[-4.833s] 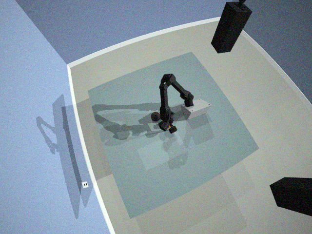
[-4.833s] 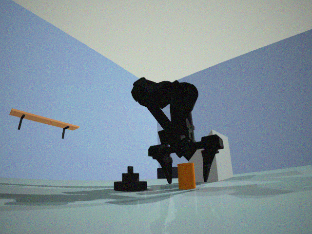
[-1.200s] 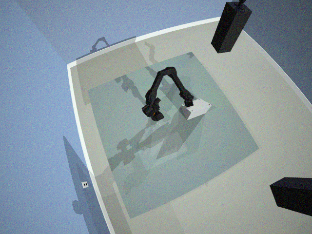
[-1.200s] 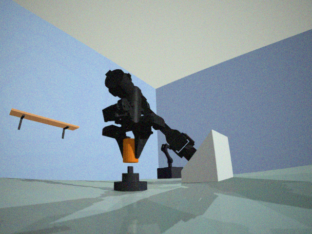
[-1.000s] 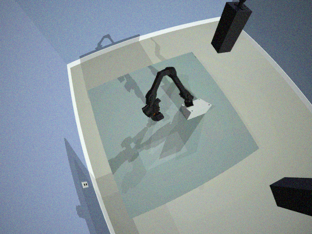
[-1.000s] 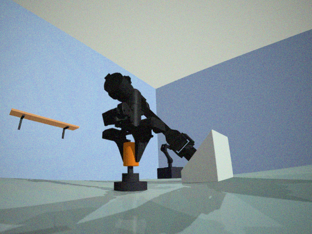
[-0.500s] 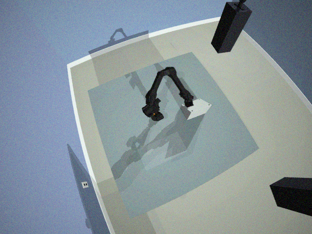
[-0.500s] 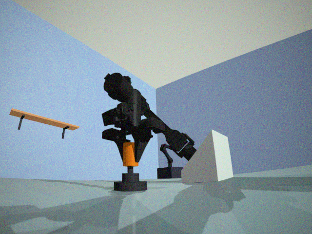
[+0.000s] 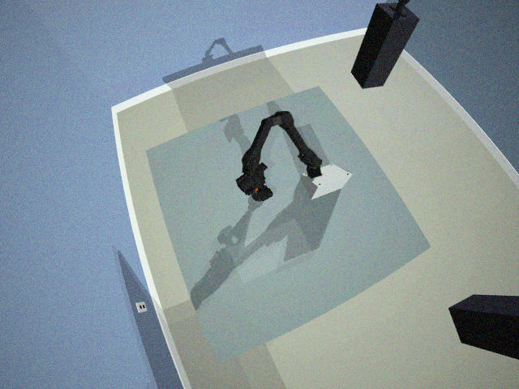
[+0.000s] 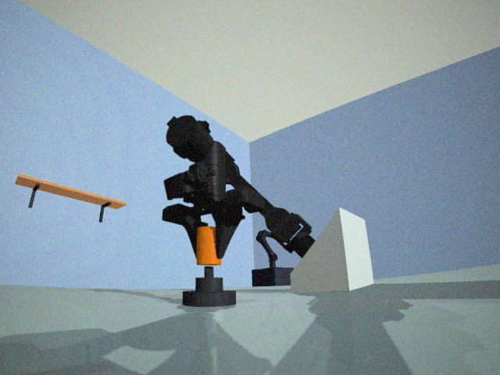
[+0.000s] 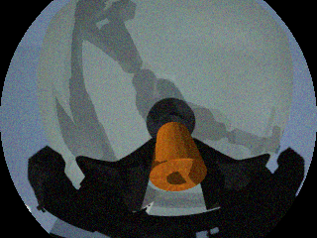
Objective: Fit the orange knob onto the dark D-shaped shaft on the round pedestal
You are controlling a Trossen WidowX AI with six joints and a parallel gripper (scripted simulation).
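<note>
My gripper tip is 20 mm below the orange knob. From my gripper tip the other things lie so: round dark pedestal (40 mm below).
</note>
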